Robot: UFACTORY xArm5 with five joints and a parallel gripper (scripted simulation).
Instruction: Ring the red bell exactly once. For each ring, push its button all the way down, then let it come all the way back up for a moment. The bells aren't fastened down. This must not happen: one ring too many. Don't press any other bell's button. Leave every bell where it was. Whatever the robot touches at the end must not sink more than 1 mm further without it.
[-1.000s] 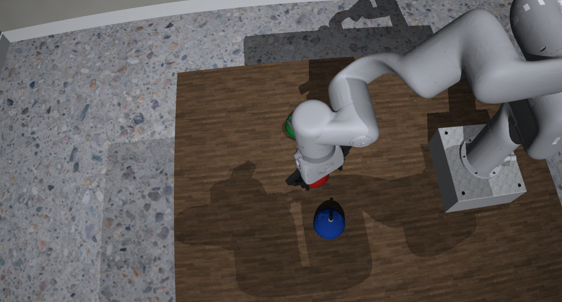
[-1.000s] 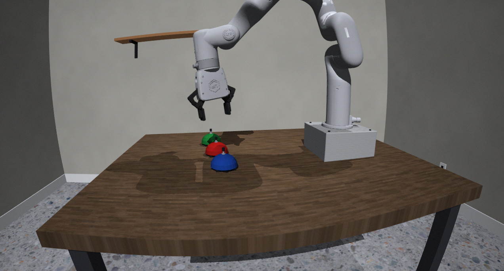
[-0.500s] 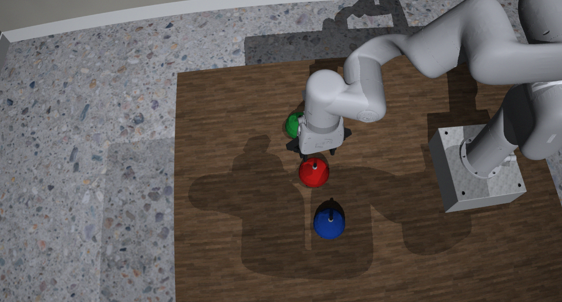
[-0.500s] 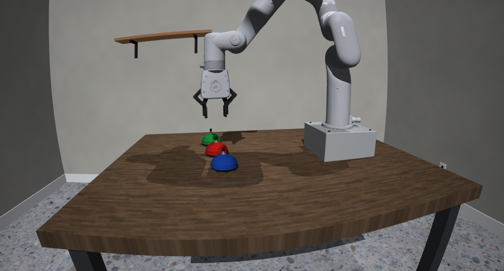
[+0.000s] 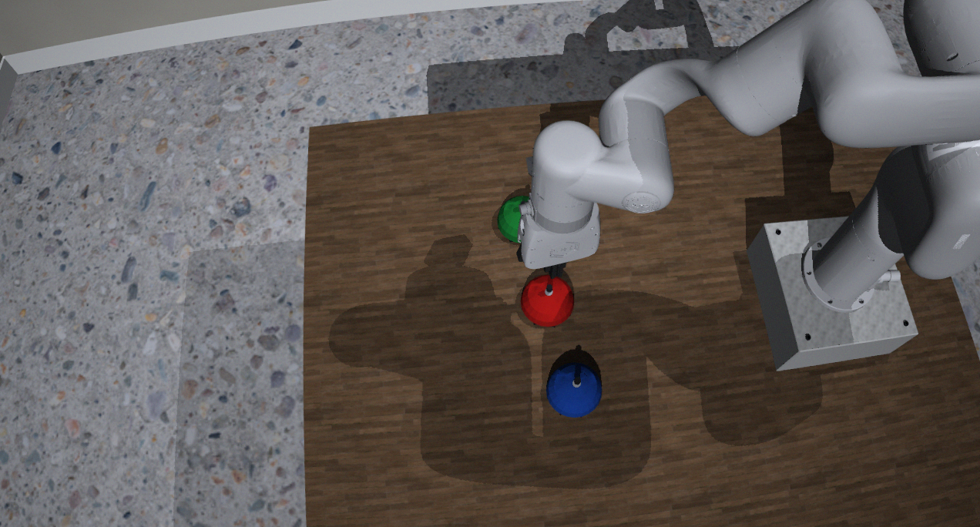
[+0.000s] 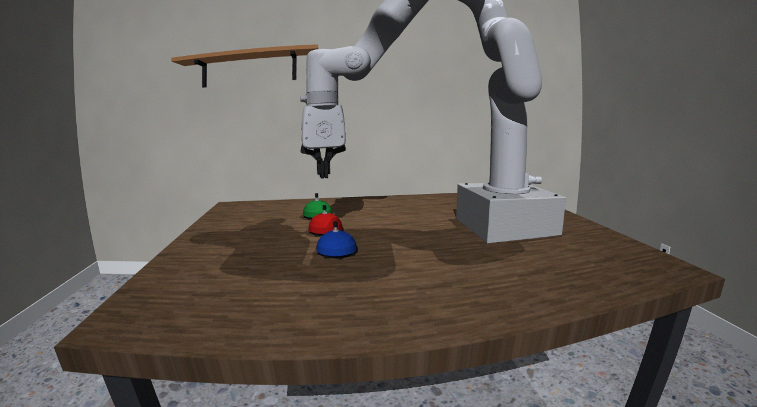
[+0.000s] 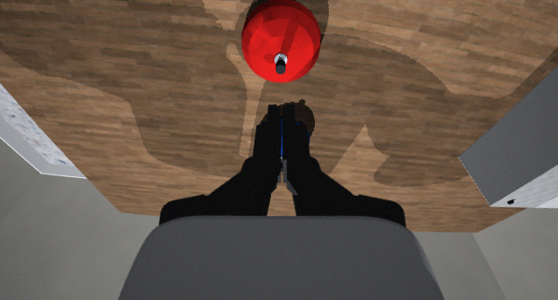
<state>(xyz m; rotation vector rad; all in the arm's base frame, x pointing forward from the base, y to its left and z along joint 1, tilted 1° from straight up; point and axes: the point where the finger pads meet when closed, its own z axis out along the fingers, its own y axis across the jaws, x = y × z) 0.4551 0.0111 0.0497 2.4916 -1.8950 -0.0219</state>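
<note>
My hand is 11 cm above the red bell. Also, from my hand: blue bell 4 cm behind, 14 cm to the left, 11 cm below; then green bell 4 cm ahead, 14 cm to the right, 11 cm below.
</note>
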